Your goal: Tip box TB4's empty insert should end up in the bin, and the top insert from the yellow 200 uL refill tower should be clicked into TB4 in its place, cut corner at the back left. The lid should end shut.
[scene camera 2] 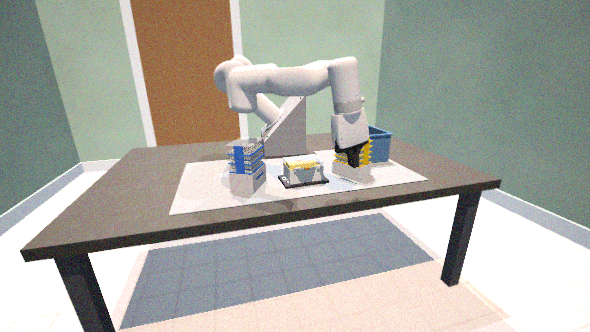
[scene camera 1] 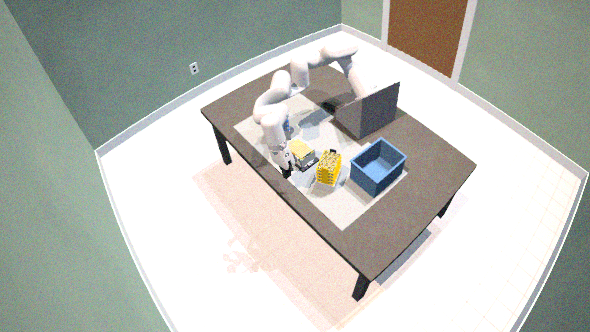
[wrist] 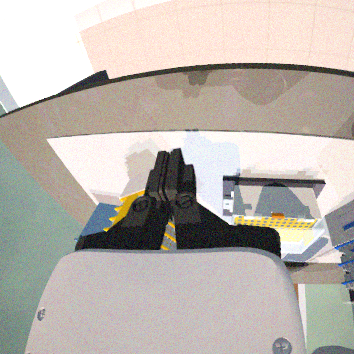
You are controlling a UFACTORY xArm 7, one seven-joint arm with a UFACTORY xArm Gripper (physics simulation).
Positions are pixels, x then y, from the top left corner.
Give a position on a tip box TB4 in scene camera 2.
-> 305, 170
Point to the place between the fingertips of the gripper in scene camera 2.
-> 354, 166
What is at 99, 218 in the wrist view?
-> A blue bin.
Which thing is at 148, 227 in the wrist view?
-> The gripper.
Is the gripper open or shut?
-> Shut.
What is the gripper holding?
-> Nothing.
